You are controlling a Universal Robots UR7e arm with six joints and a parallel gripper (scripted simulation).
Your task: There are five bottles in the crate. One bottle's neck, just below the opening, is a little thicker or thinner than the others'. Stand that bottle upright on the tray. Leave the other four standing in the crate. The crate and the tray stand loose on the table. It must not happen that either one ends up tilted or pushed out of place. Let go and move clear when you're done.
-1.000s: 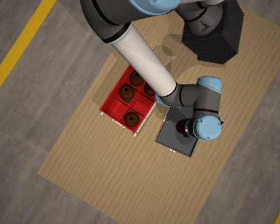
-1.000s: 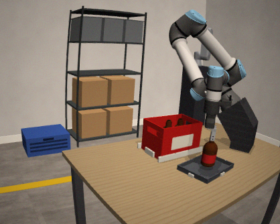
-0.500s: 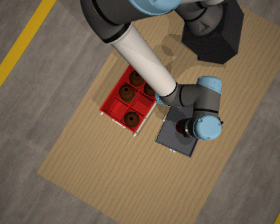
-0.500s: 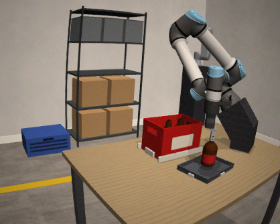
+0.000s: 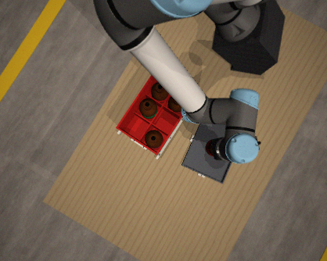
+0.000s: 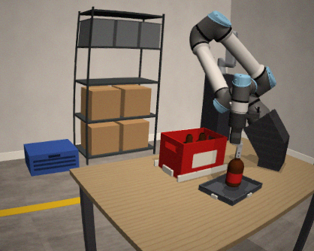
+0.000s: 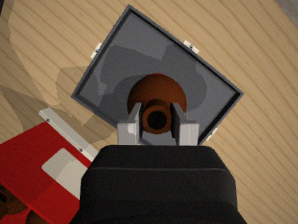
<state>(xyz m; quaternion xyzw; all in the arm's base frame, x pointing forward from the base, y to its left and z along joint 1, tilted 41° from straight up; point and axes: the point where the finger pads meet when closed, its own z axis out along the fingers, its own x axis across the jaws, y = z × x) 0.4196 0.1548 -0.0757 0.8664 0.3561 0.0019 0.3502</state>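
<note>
The dark grey tray is 16 cm below my hand. Also, from my hand: red crate: 28 cm to the right, 9 cm below, 1 cm behind.
</note>
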